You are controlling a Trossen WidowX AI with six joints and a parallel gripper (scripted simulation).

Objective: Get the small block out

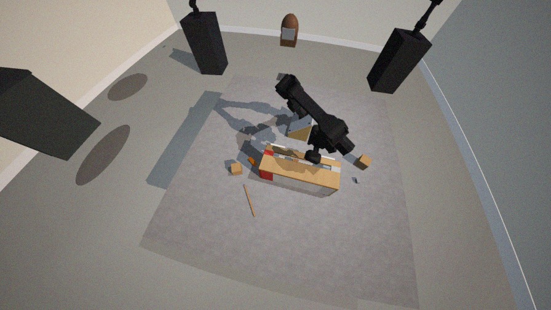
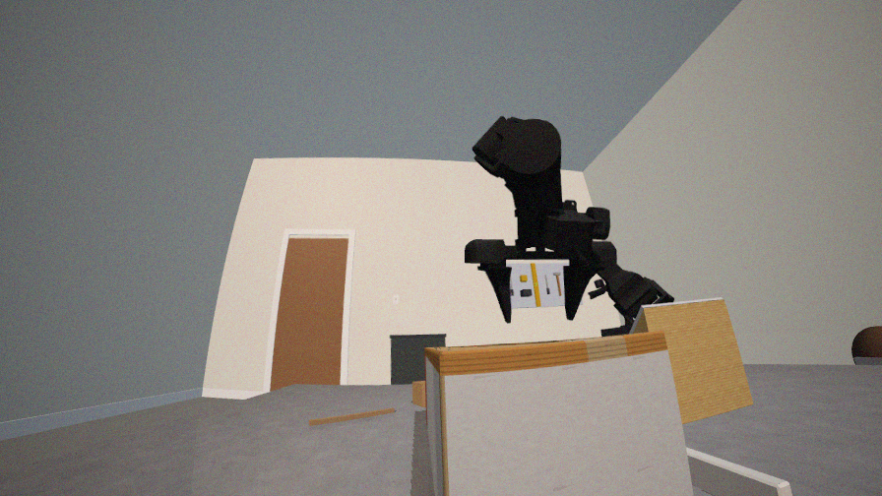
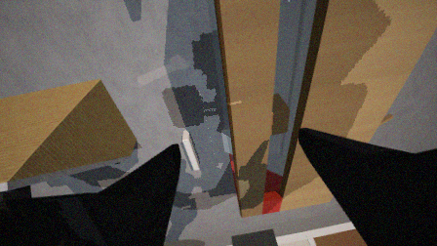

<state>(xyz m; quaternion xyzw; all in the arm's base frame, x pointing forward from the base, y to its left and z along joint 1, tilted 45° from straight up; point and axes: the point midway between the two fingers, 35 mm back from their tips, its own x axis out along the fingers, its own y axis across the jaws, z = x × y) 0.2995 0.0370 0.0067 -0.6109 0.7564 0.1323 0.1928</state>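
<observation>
The box lies 90 mm below my gripper tip, 30 mm ahead of it and 20 mm to the right of it. Also, from my gripper tip: grey piece: 320 mm to the left, 150 mm below, 70 mm ahead; orange block: 280 mm to the right, 150 mm below, 20 mm ahead; thin wooden stick: 260 mm to the right, 240 mm ahead, 150 mm below.
</observation>
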